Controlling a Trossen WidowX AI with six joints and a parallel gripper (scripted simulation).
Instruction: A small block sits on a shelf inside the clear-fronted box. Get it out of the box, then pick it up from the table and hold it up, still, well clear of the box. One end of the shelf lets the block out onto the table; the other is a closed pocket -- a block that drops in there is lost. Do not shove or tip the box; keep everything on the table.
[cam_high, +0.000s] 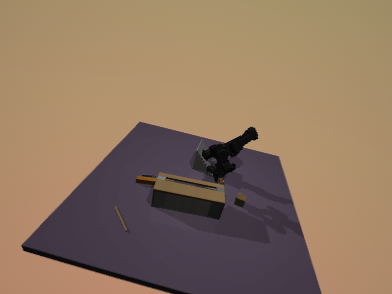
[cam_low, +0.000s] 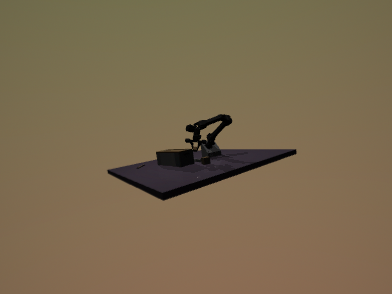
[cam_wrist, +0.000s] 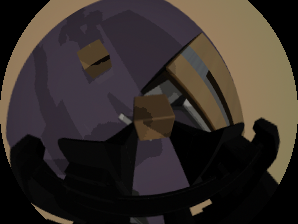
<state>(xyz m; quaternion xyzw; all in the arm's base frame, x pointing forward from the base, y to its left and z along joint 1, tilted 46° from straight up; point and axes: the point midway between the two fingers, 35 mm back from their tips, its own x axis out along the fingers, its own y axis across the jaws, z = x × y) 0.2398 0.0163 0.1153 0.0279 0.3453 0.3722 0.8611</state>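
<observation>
Right now the small brown block is 10 mm to the left of my gripper tip and 20 mm above it. From my gripper tip the other things lie so: thin tan stick: 310 mm ahead, 470 mm to the right, 100 mm below; orange rod: 10 mm ahead, 380 mm to the right, 90 mm below.
</observation>
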